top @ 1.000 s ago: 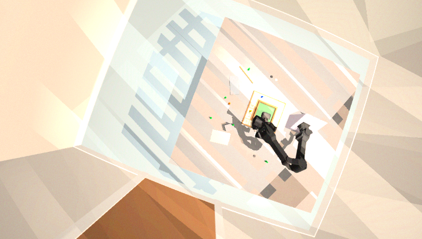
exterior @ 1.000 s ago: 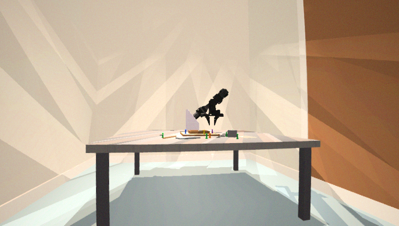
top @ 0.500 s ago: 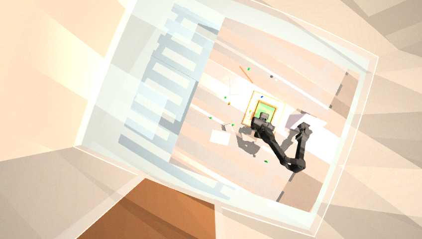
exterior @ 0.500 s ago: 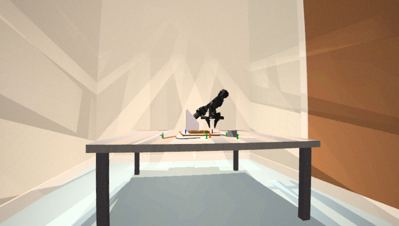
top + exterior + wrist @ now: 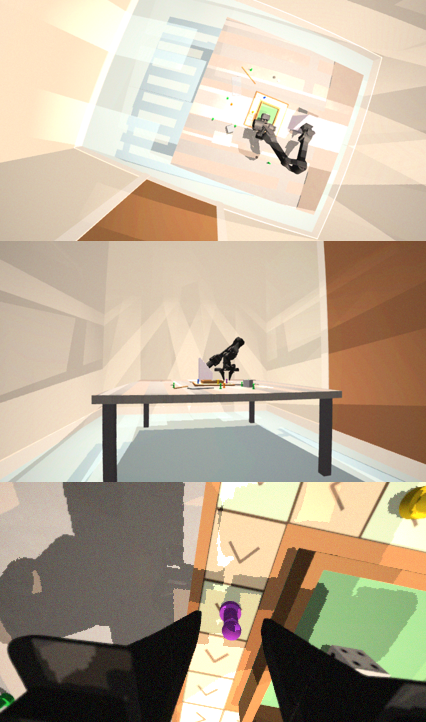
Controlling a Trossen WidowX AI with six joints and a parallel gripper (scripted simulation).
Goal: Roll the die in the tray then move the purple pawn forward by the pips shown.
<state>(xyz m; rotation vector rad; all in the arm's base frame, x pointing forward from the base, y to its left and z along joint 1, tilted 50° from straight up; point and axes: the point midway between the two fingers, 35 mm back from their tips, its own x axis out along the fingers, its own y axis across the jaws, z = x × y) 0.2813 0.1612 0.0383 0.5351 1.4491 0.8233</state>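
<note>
Now: the purple pawn right at my gripper tip. Round my gripper tip: green tray (20 mm behind, 110 mm to the right, 20 mm below); then white die (20 mm behind, 100 mm to the right); then yellow pawn (90 mm ahead, 80 mm to the right).
</note>
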